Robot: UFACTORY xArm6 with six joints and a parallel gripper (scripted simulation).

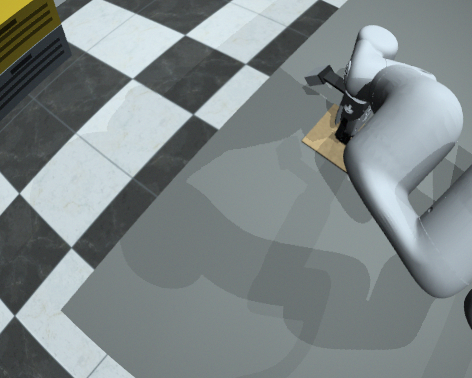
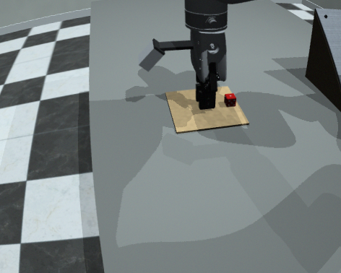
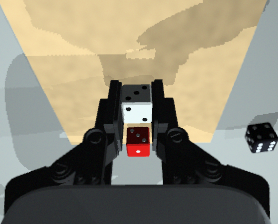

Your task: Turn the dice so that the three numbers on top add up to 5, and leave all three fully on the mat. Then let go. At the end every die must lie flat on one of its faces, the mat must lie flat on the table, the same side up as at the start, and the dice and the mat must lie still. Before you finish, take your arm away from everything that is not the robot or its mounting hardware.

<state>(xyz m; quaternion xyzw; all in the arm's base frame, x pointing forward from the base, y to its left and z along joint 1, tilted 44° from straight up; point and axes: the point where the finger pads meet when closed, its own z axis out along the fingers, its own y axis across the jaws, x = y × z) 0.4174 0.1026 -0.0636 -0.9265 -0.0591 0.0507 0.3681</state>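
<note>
The white die is 10 mm below my hand. The rest, counted from my hand: red die (50 mm behind, 20 mm below); then tan mat (30 mm below); then black die (120 mm to the right, 50 mm behind, 20 mm below).
</note>
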